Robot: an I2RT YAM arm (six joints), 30 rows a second.
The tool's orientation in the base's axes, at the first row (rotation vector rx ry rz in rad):
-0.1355, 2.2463, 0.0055
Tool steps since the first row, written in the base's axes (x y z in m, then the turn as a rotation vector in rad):
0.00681, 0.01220, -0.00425, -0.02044, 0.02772, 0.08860
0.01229, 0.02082, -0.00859, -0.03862, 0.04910, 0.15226
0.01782, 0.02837, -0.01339, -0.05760, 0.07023, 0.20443
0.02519, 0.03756, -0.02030, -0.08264, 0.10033, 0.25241
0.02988, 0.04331, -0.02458, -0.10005, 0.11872, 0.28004
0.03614, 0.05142, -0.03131, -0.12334, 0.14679, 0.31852
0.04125, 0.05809, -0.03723, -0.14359, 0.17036, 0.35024
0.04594, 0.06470, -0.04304, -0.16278, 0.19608, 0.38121
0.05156, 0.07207, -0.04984, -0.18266, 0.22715, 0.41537
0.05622, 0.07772, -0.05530, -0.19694, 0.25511, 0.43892
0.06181, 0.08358, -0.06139, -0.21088, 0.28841, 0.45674
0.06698, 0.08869, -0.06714, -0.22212, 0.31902, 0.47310
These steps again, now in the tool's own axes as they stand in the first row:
-0.00211, 0.01163, 0.00858, -0.05875, 0.02580, -0.07014
-0.00298, 0.01984, 0.01600, -0.09892, 0.04614, -0.12317
-0.00342, 0.02700, 0.02369, -0.12965, 0.06680, -0.16962
-0.00352, 0.03569, 0.03422, -0.15421, 0.09716, -0.21768
-0.00367, 0.04113, 0.04084, -0.16660, 0.11600, -0.24762
-0.00312, 0.04885, 0.05034, -0.18468, 0.14458, -0.28845
-0.00234, 0.05523, 0.05837, -0.19897, 0.16867, -0.32291
-0.00138, 0.06158, 0.06599, -0.21354, 0.19482, -0.35596
-0.00031, 0.06864, 0.07500, -0.23068, 0.22623, -0.39128
0.00049, 0.07402, 0.08234, -0.24276, 0.25444, -0.41575
0.00118, 0.07955, 0.09080, -0.25112, 0.28817, -0.43607
0.00193, 0.08436, 0.09869, -0.25977, 0.31902, -0.45352

